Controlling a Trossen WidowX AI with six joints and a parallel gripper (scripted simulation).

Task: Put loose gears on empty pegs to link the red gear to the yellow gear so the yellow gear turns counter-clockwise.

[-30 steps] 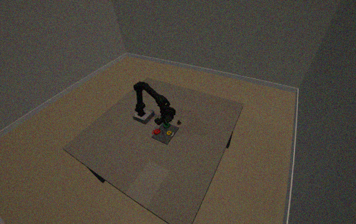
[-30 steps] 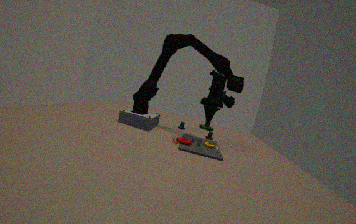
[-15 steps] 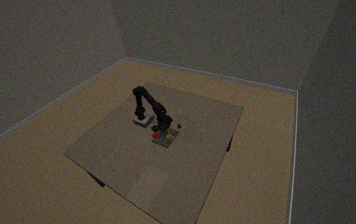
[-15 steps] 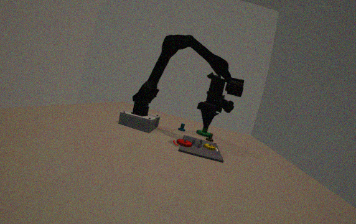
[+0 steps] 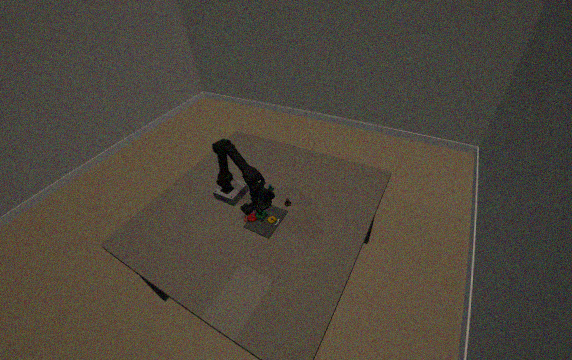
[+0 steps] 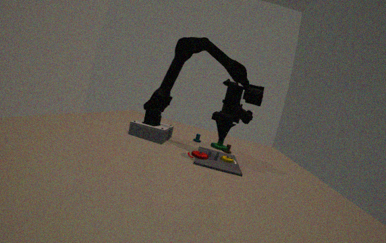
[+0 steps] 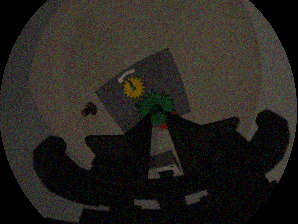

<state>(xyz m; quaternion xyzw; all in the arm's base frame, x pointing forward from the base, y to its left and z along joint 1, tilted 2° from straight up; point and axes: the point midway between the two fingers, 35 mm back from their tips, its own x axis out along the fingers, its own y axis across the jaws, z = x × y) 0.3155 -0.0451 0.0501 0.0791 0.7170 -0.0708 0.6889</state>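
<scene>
The yellow gear is 7 cm below my gripper tip, 4 cm ahead of it and 3 cm to the left of it. The rest, counted from my gripper tip: brown gear (19 cm to the left, 7 cm below, 4 cm ahead); then green gear (1 cm below); then red gear (7 cm below, 6 cm behind, 1 cm to the right).
</scene>
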